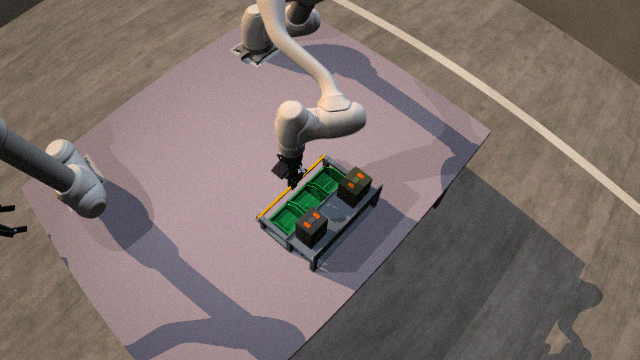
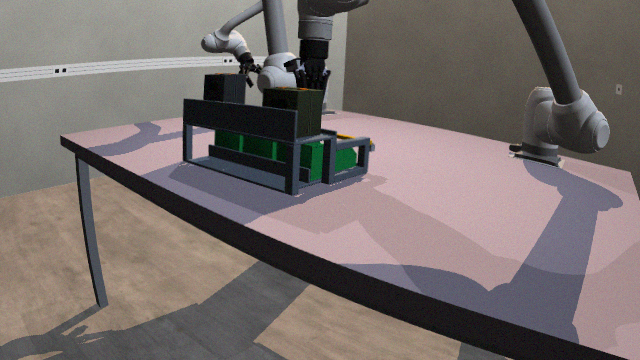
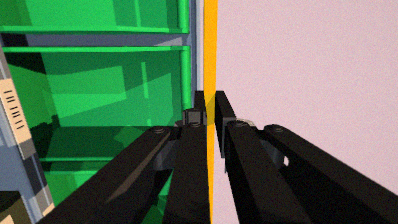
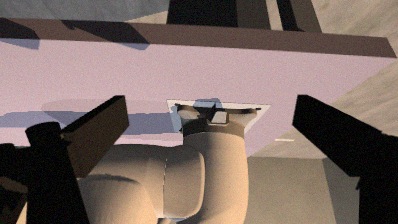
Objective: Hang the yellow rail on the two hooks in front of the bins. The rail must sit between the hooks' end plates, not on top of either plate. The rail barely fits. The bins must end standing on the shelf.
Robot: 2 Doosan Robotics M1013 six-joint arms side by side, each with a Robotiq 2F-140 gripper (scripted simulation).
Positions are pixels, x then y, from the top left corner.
Scene:
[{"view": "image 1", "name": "grey shelf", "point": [340,215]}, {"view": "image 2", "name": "grey shelf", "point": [277,125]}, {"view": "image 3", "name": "my left gripper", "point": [208,105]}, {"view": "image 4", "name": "my right gripper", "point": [211,110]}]

